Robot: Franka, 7 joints.
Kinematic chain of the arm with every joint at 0, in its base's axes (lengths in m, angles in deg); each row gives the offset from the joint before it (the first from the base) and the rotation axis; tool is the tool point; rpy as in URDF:
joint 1: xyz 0 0 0.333 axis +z
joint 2: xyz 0 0 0 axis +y
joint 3: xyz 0 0 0.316 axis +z
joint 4: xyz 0.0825 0 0 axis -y
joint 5: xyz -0.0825 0 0.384 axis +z
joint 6: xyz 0 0 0 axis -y
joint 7: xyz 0.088 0 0 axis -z
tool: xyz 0 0 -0.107 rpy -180 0 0
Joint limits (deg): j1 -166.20..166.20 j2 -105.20..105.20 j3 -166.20..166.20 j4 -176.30..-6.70 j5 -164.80..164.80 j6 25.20..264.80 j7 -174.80..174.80
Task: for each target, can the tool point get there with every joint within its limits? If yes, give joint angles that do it. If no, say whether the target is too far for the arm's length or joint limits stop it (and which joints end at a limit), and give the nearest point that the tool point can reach.
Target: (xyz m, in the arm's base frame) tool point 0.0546 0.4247 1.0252
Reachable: yes | joints -22.78 -19.85 78.37 -47.34 -44.17 114.86 -108.61
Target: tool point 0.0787 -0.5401 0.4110
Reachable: yes | joints 50.92 -29.50 -139.15 -101.29 59.40 57.11 -132.28
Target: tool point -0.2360 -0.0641 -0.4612
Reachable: no: joint limits stop it (at a limit: joint 2) | nearest point -0.2420 -0.0657 -0.3598 | short by 0.102 m
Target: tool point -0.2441 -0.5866 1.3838
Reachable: no: too far | nearest point -0.1705 -0.4098 1.0671 | short by 0.370 m
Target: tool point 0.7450 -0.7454 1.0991
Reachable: no: too far | nearest point 0.4905 -0.4908 0.8374 | short by 0.445 m
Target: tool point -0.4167 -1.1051 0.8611
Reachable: no: too far | nearest point -0.2763 -0.7328 0.6832 | short by 0.436 m
